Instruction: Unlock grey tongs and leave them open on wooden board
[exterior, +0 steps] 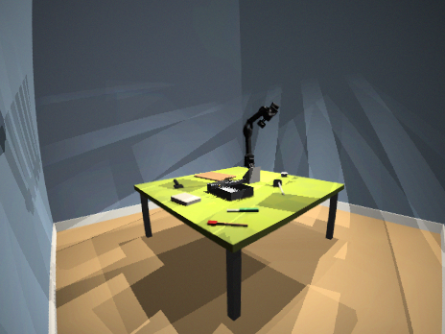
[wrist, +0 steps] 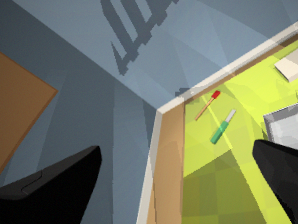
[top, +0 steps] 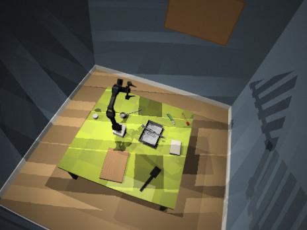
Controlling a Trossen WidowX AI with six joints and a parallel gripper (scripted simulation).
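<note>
The roasting tin lies 26 cm ahead of my gripper tip, 13 cm to the right of it and 50 cm below it. Round my gripper tip: yellow piece (35 cm ahead, 14 cm to the right, 46 cm below); then white block (58 cm ahead, 21 cm to the right, 51 cm below); then small white puck (47 cm behind, 12 cm to the right, 51 cm below).
</note>
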